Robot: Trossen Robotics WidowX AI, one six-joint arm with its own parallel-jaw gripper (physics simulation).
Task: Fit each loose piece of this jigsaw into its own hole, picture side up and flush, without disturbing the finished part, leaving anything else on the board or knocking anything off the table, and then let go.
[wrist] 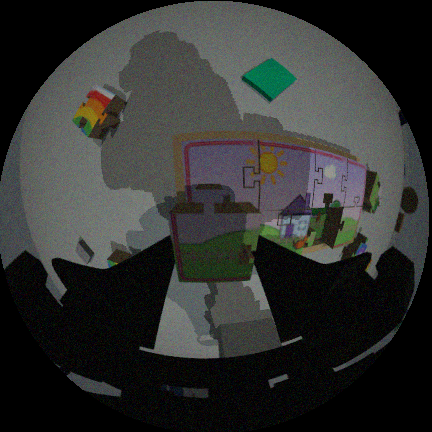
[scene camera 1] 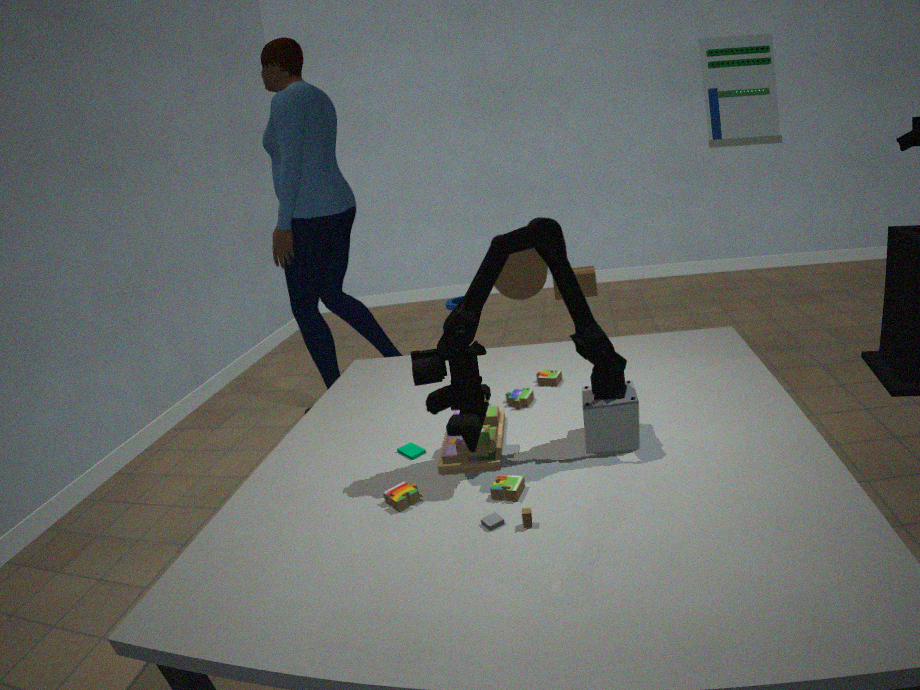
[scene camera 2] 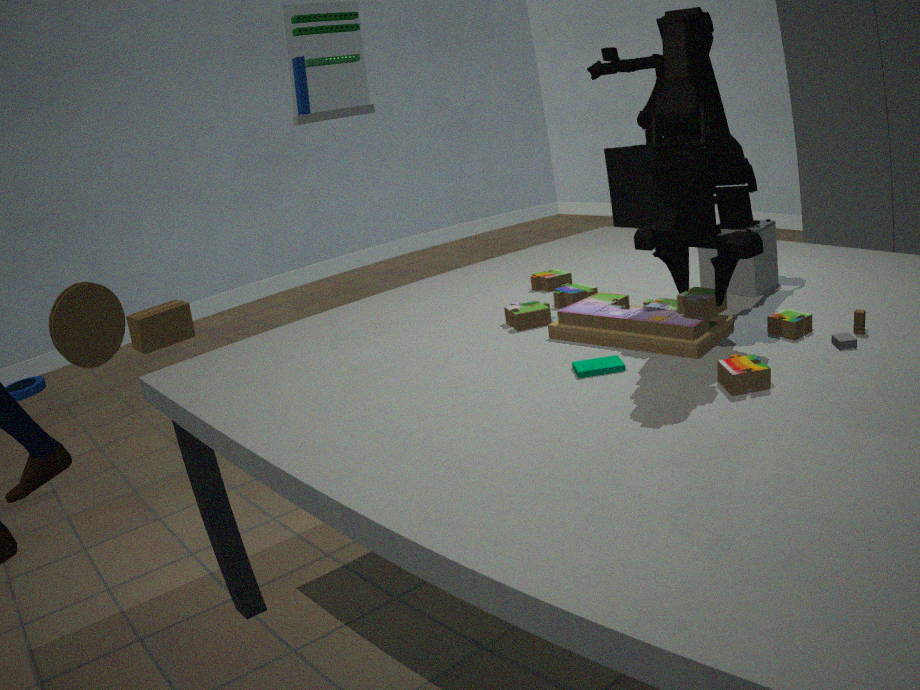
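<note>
My gripper [scene camera 2: 702, 297] [wrist: 213, 239] is shut on a green hill piece [scene camera 2: 699, 305] [wrist: 210, 257], picture side up, low over the board's near-arm corner at the sun-scene's left end. It stands higher than the finished part beside it; whether it touches is hidden. The board [scene camera 1: 469, 467] [scene camera 2: 631, 340] [wrist: 177, 150] holds the finished part [wrist: 225, 165] with sky, sun and house; an open gap shows near its right end in the wrist view. A loose green-topped piece [scene camera 2: 527, 315] [wrist: 373, 191] lies on the table beyond the board's other end.
Rainbow-topped piece [scene camera 1: 402, 495] [scene camera 2: 743, 376] [wrist: 94, 111], green-and-orange piece [scene camera 1: 507, 487] [scene camera 2: 789, 325], purple-green piece [scene camera 1: 519, 398] [scene camera 2: 574, 295], red-green piece [scene camera 1: 549, 378] [scene camera 2: 550, 280], teal tile [scene camera 1: 410, 450] [scene camera 2: 598, 366] [wrist: 270, 79], grey block [scene camera 1: 491, 521] [scene camera 2: 844, 341] and wooden peg [scene camera 1: 526, 518] [scene camera 2: 859, 321] surround the board.
</note>
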